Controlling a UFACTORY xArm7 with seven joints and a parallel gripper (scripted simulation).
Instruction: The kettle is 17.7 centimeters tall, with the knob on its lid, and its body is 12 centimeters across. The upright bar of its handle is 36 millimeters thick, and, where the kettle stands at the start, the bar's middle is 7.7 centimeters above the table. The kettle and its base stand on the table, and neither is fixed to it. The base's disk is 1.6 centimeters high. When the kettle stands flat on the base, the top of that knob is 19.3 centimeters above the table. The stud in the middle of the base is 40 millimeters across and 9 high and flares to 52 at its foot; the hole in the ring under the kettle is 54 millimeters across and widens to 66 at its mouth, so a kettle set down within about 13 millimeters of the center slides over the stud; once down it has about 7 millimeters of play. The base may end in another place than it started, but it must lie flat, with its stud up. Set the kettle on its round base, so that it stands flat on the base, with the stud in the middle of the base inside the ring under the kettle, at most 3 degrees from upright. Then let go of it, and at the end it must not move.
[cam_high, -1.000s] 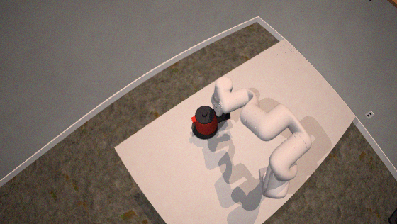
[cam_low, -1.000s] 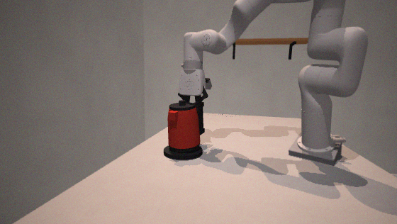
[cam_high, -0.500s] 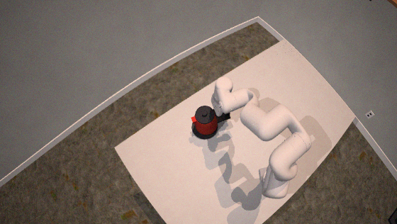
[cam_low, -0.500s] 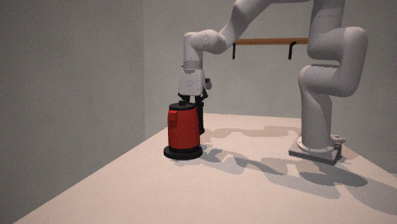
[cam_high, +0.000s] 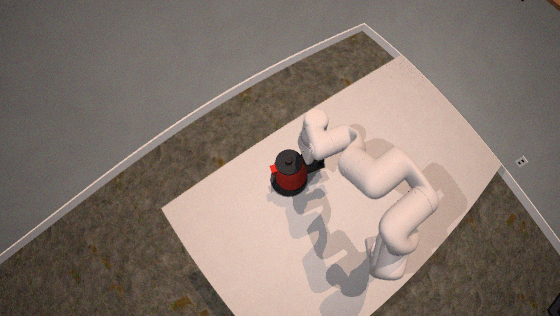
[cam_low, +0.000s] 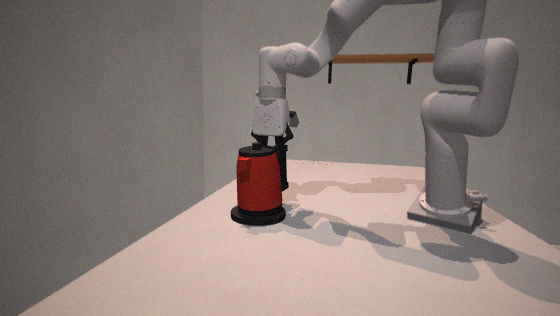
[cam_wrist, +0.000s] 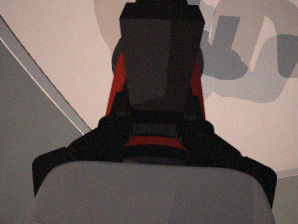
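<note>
Now: the red kettle 5 cm below my hand, 3 cm to the left of it and 1 cm ahead of it. From my hand the other things lie so: round black base: 16 cm below, 6 cm to the left, 1 cm ahead.
</note>
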